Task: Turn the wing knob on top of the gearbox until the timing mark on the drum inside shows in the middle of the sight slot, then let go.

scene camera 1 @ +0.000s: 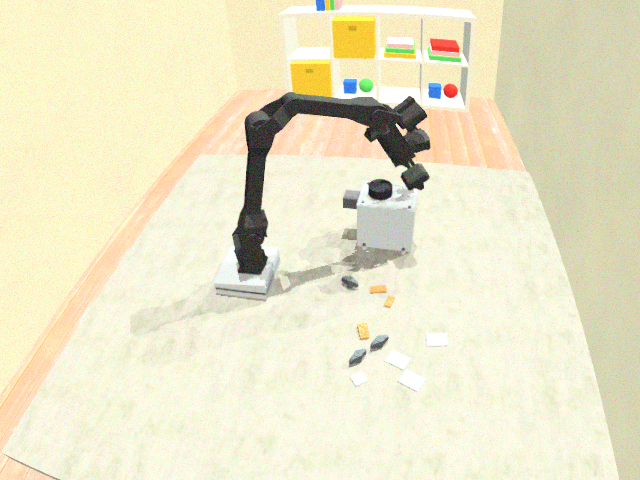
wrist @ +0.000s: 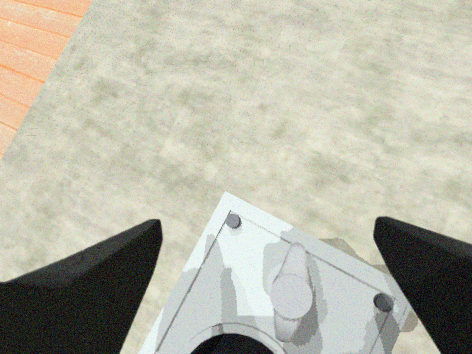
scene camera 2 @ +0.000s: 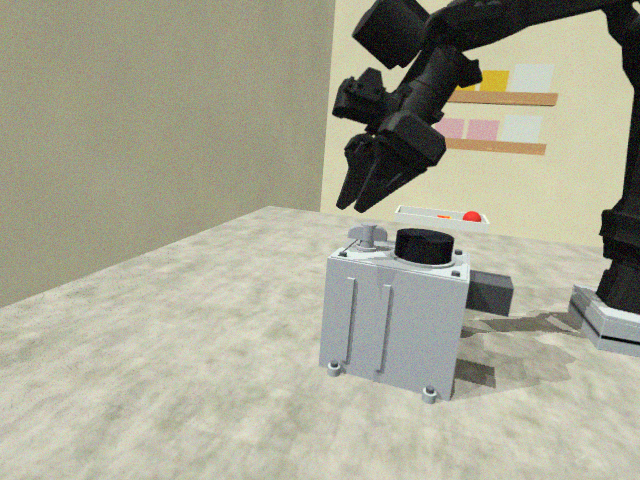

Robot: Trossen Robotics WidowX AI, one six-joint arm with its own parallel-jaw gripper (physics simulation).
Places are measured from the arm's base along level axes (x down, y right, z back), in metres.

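Pixels of known places: gripper, fingertip midpoint: (wrist: 267, 228) (scene camera 2: 347, 209); arm's base, origin of the base link: (scene camera 1: 253, 264) (scene camera 2: 626, 305).
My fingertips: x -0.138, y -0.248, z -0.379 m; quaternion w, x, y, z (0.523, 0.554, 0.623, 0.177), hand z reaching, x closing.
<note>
Ahead of a thing's pixels: the offset from my fingertips to its middle. "spot": to the spot under its first point. Level surfaces: height alone.
The light grey gearbox @[dy +0.020, dx +0.100, dz +0.090 m] (scene camera 1: 385, 224) (scene camera 2: 395, 325) (wrist: 250, 265) stands upright on the mat. Its pale wing knob @[dy +0.021, dx +0.027, dz +0.023 m] (scene camera 2: 367, 235) (wrist: 291, 296) stands on the top near one end, beside a round black cap @[spot: dy +0.039, dx +0.021, dz +0.088 m] (scene camera 1: 380, 189) (scene camera 2: 424, 246) (wrist: 232, 345). In scene camera 1 the knob is hidden behind the gripper. My gripper (scene camera 2: 349, 209) (wrist: 267, 228) is open and empty, its fingertips a little above the knob and pointing down at a slant. In the wrist view the knob lies between the two fingers, apart from both. The sight slot and timing mark do not show.
A dark grey block @[spot: dy +0.038, dx +0.062, dz +0.165 m] (scene camera 1: 351, 199) (scene camera 2: 490, 292) juts from the gearbox's side. Dark stones @[dy +0.234, dx +0.172, dz +0.135 m] (scene camera 1: 349, 282), orange pieces @[dy +0.236, dx +0.183, dz +0.064 m] (scene camera 1: 378, 289) and white squares @[dy +0.371, dx +0.185, dz -0.091 m] (scene camera 1: 436, 339) lie on the mat @[dx +0.186 m] (scene camera 1: 206, 387). A white shelf unit (scene camera 1: 377, 10) stands at the back.
</note>
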